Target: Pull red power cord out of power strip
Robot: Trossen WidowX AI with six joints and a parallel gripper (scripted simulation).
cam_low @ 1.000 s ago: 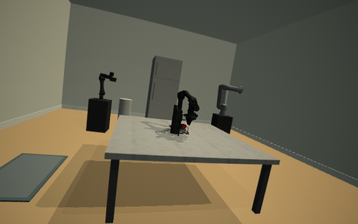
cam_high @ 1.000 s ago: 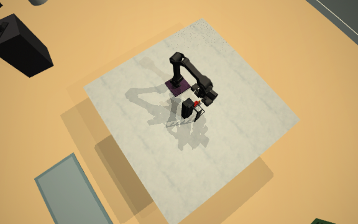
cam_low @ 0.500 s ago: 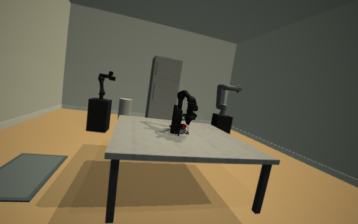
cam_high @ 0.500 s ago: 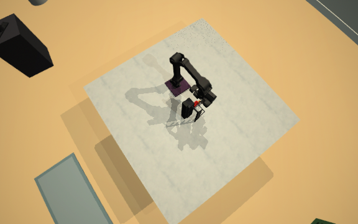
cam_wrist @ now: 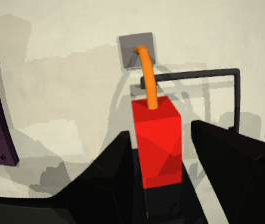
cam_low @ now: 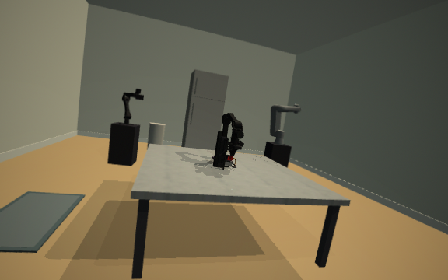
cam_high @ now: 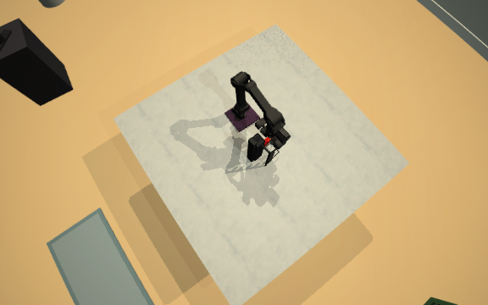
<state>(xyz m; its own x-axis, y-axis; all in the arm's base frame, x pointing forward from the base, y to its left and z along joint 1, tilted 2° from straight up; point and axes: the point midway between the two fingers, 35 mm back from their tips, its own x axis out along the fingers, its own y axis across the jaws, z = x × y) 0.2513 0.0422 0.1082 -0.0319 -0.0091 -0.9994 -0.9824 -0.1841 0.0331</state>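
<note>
Now: the red plug 30 mm to the right of my gripper tip, 10 mm below it and 10 mm ahead of it. Round my gripper tip: grey square: 90 mm below, 40 mm to the left, 10 mm behind.
</note>
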